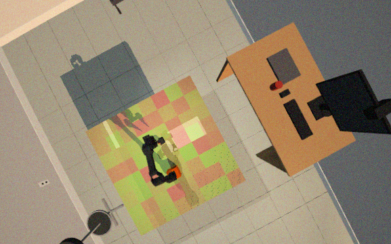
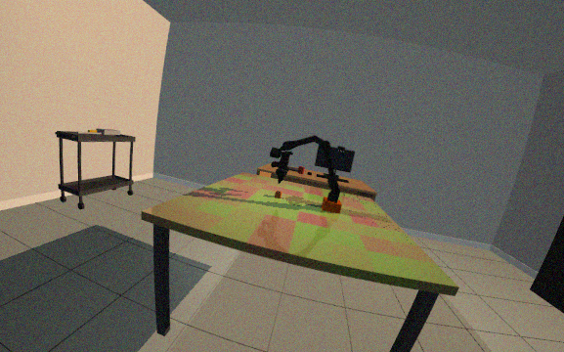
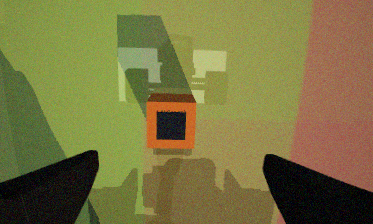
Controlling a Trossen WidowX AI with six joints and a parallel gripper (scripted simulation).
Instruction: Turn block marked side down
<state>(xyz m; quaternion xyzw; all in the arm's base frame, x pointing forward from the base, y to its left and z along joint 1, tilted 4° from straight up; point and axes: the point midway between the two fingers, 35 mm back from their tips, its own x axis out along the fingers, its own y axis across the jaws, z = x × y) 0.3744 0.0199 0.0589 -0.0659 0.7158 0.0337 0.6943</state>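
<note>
Now: gripper tip 80 mm above the orange block and 10 mm to the right of it.
</note>
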